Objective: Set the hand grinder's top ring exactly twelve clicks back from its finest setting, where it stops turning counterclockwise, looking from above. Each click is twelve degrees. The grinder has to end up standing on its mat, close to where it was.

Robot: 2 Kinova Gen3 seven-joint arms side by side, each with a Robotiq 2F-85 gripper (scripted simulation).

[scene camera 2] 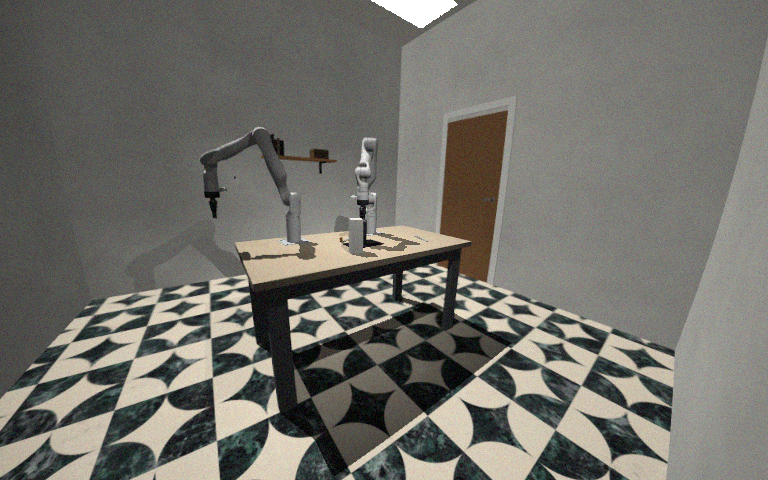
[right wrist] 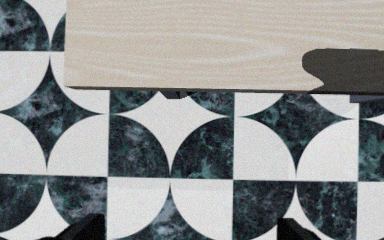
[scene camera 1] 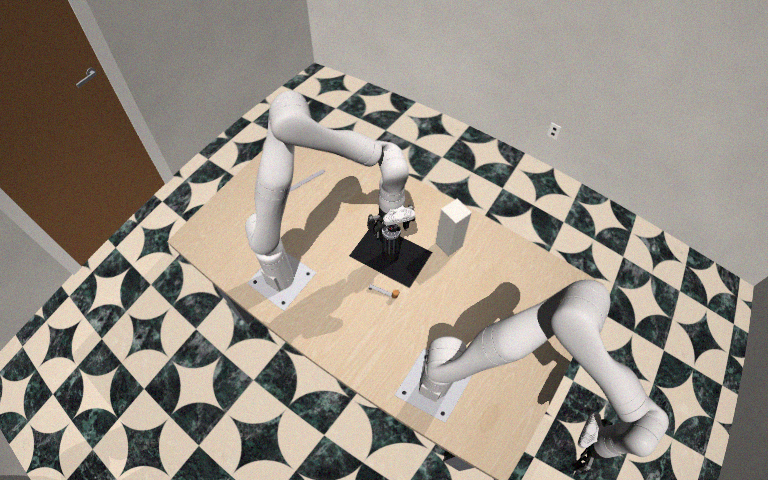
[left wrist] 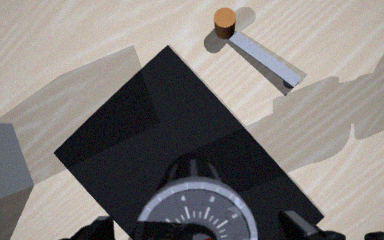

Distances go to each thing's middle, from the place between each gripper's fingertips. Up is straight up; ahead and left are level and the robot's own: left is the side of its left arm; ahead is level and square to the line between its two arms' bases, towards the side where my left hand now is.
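Black mat point(scene camera 1: 369, 251): 150 mm below my left hand, 10 mm ahead of it. Tall pale box point(scene camera 1: 454, 219): 60 mm below my left hand, 160 mm ahead, 140 mm to the right.
My right hand: 100 mm above the tall pale box, 450 mm short of it, 690 mm to the right of it. Black mat: 200 mm below my right hand, 290 mm ahead, 830 mm to the left.
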